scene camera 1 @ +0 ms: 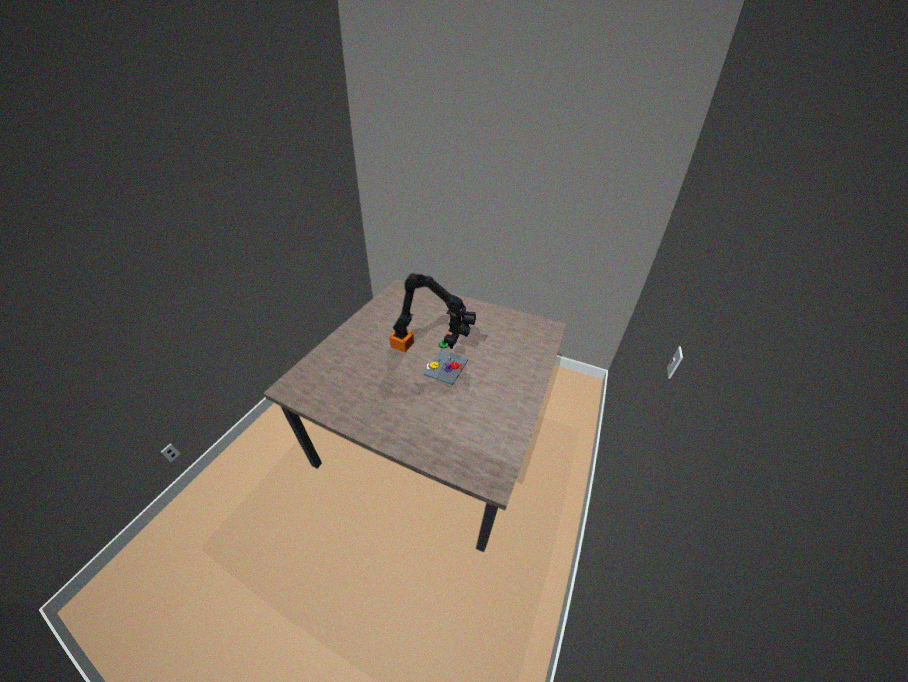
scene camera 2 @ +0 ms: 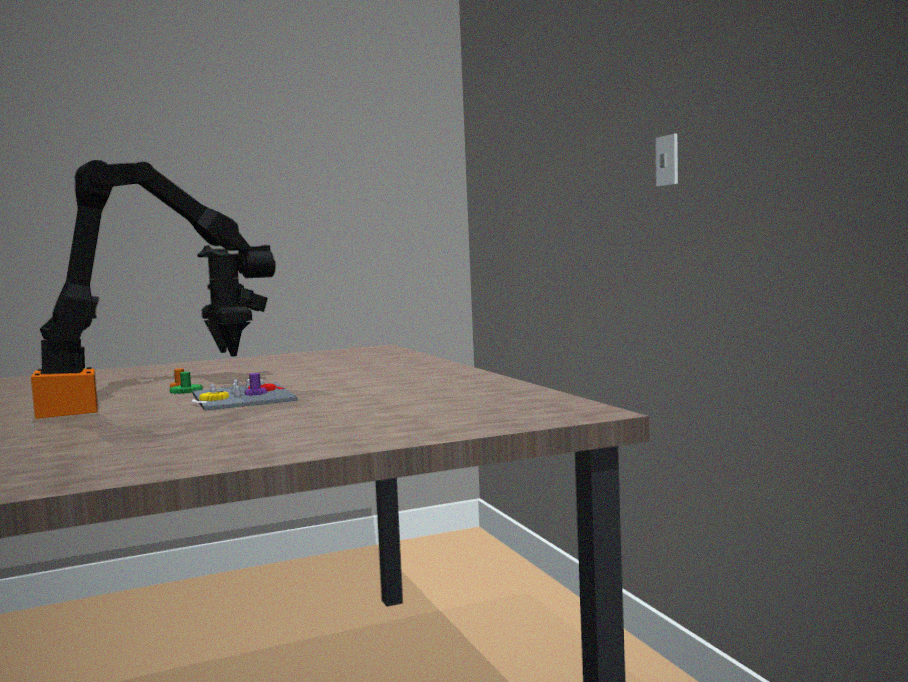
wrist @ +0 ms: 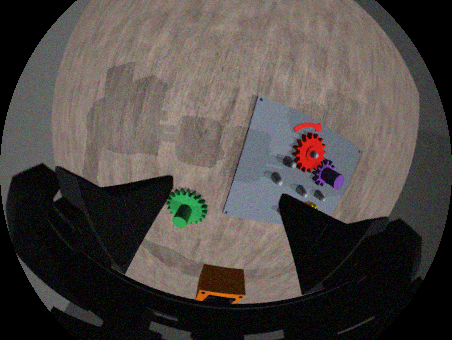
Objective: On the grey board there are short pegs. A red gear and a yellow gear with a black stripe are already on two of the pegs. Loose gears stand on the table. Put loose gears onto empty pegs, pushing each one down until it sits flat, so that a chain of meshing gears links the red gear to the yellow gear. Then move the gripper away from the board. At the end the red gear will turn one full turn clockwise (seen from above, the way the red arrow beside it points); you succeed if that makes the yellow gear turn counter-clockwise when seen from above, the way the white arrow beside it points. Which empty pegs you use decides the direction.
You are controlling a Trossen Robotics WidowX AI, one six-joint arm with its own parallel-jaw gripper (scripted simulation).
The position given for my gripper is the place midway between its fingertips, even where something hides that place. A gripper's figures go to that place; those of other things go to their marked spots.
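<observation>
My gripper (wrist: 227, 191) is 10 cm from the lens. There's a red gear (wrist: 310, 142) that's 18 cm from the lens, and a green gear (wrist: 187, 207) at 19 cm from the lens.
</observation>
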